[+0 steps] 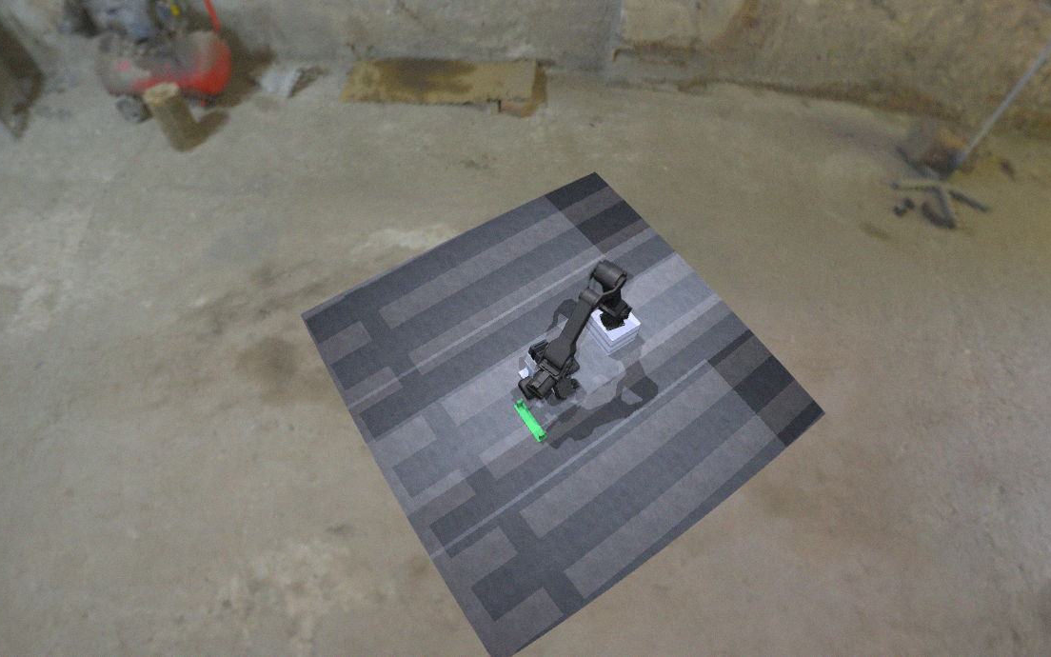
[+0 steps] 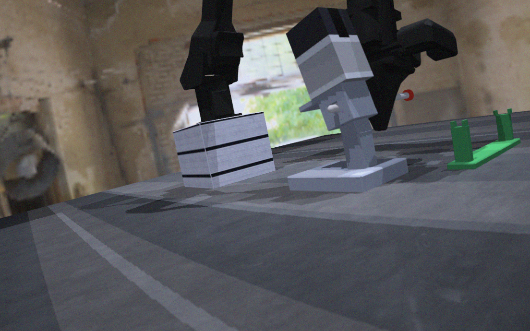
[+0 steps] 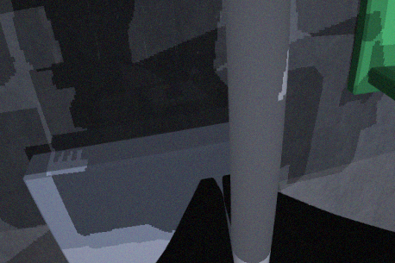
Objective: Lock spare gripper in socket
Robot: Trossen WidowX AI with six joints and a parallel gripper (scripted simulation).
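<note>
My gripper tip is 50 mm to the left of the grey mount. Also, from my gripper tip: spare gripper: 80 mm above, 50 mm to the right; cradle: 90 mm to the left, 80 mm ahead, 20 mm below.
</note>
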